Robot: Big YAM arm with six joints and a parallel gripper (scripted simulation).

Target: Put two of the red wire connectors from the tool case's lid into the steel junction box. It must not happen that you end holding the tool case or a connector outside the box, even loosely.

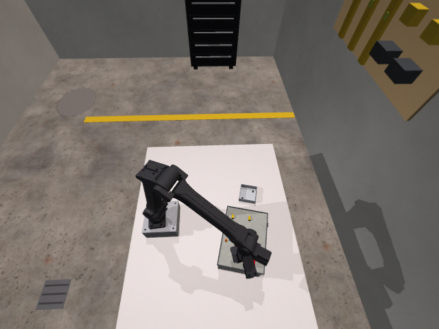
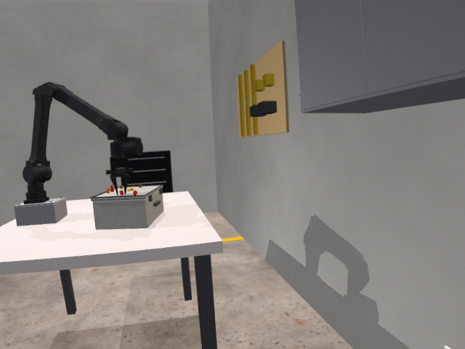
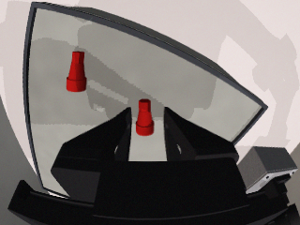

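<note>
Now: the orange connector 6 cm behind my hand and 8 cm to the left of it. From my hand the other things lie so: grey tool case: 4 cm ahead, 8 cm to the left, 4 cm below.
</note>
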